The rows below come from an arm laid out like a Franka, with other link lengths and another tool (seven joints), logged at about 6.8 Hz.
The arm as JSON. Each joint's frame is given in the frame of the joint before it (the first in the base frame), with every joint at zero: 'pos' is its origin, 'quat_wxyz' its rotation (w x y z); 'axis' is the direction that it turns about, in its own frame. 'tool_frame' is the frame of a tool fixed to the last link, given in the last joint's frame.
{
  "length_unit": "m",
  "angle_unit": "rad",
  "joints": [
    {
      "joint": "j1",
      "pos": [
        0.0,
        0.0,
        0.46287
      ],
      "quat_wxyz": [
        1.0,
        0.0,
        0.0,
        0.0
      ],
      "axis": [
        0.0,
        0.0,
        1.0
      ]
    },
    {
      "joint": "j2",
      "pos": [
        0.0,
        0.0,
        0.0
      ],
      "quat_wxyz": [
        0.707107,
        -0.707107,
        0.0,
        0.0
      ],
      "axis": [
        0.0,
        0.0,
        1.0
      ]
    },
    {
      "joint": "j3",
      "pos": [
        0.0,
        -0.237,
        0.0
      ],
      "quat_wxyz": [
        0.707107,
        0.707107,
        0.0,
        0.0
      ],
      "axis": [
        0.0,
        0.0,
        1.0
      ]
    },
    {
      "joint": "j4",
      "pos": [
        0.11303,
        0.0,
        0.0
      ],
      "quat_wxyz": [
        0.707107,
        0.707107,
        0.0,
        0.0
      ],
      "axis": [
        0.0,
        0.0,
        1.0
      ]
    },
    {
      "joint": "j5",
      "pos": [
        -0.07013,
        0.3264,
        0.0
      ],
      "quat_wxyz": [
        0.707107,
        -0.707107,
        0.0,
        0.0
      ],
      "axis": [
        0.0,
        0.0,
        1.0
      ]
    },
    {
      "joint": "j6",
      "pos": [
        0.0,
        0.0,
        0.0
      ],
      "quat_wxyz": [
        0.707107,
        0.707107,
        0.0,
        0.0
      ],
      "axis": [
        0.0,
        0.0,
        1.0
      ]
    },
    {
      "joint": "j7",
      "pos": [
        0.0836,
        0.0,
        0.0
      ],
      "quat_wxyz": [
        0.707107,
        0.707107,
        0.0,
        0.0
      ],
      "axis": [
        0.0,
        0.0,
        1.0
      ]
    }
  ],
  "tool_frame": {
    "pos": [
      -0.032,
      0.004,
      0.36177
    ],
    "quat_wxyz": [
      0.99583,
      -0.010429,
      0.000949,
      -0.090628
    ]
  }
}
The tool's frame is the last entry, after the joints.
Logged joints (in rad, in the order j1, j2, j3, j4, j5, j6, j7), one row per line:
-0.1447 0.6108 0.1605 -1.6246 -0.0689 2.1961 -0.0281
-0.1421 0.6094 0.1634 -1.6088 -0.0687 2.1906 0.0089
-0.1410 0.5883 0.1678 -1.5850 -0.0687 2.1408 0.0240
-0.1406 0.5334 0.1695 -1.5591 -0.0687 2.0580 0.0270
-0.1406 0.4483 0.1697 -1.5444 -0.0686 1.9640 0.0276
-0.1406 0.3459 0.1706 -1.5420 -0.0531 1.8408 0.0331
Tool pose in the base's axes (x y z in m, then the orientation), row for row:
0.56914 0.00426 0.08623 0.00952 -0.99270 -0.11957 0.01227
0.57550 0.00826 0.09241 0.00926 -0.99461 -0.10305 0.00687
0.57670 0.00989 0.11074 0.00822 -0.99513 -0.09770 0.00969
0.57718 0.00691 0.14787 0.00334 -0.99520 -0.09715 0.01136
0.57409 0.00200 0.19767 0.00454 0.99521 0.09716 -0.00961
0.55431 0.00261 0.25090 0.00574 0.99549 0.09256 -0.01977
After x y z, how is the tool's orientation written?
As a quaternion, w x y z.
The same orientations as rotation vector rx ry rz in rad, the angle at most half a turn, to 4 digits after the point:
-3.0999 -0.3734 0.0383
-3.1064 -0.3218 0.0215
-3.1101 -0.3053 0.0303
-3.1199 -0.3046 0.0356
3.1175 0.3044 -0.0301
3.1161 0.2897 -0.0619

